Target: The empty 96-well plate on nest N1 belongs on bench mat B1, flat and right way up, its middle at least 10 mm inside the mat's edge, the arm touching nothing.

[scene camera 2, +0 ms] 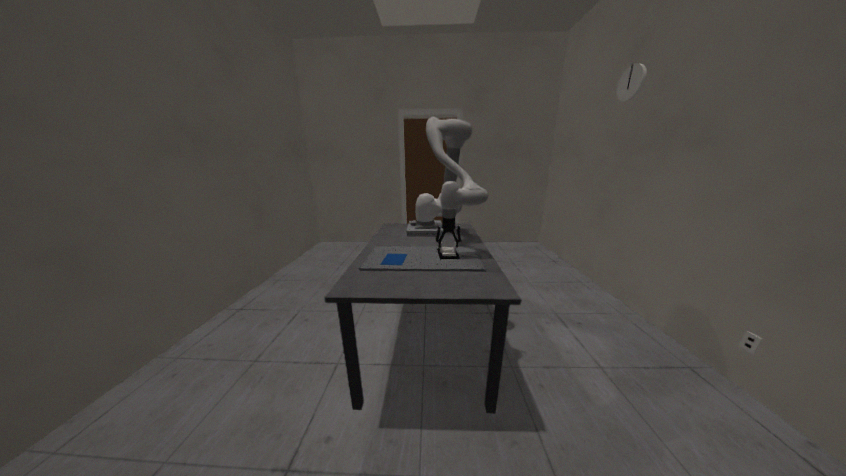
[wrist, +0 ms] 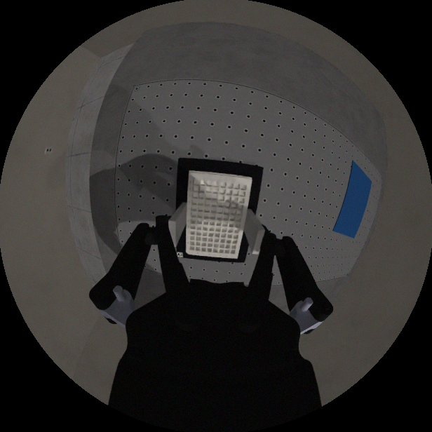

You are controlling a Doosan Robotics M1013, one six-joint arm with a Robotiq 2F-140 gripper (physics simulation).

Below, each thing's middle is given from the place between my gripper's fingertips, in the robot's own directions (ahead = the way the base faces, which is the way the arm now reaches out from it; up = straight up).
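White 96-well plate [wrist: 217, 203]: 10 mm above my hand. Black nest N1 [wrist: 209, 165]: 10 mm below my hand. Blue bench mat B1 [wrist: 358, 188]: my gripper is 50 mm short of it, 340 mm to the left of it and 10 mm above it. Going by their middles, of the things named here the blue bench mat B1 is the farthest from my gripper.
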